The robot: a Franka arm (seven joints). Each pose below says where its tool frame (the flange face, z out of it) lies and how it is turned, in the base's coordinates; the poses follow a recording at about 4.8 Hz.
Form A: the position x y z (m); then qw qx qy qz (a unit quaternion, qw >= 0).
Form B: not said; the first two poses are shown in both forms.
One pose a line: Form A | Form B
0.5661, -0.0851, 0.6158, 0.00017, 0.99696, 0.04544, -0.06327 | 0.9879, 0.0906, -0.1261, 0.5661; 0.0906, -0.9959, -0.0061, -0.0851; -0.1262, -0.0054, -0.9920, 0.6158; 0, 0, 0, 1
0.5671, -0.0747, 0.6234, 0.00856, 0.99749, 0.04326, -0.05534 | 0.9901, 0.0873, -0.1097, 0.5671; 0.0854, -0.9961, -0.0219, -0.0747; -0.1111, 0.0123, -0.9937, 0.6234; 0, 0, 0, 1
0.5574, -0.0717, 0.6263, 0.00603, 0.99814, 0.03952, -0.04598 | 0.9926, 0.0794, -0.0913, 0.5574; 0.0783, -0.9968, -0.0157, -0.0717; -0.0923, 0.0084, -0.9957, 0.6263; 0, 0, 0, 1
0.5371, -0.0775, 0.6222, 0.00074, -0.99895, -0.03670, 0.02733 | 0.9958, 0.0733, -0.0547, 0.5371; 0.0734, -0.9973, -0.0005, -0.0775; -0.0545, -0.0035, -0.9985, 0.6222; 0, 0, 0, 1
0.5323, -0.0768, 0.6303, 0.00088, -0.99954, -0.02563, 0.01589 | 0.9982, 0.0512, -0.0318, 0.5323; 0.0513, -0.9987, 0.0009, -0.0768; -0.0317, -0.0026, -0.9995, 0.6303; 0, 0, 0, 1
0.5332, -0.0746, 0.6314, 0.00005, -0.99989, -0.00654, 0.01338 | 0.9996, 0.0131, -0.0268, 0.5332; 0.0131, -0.9999, -0.0001, -0.0746; -0.0268, -0.0003, -0.9996, 0.6314; 0, 0, 0, 1
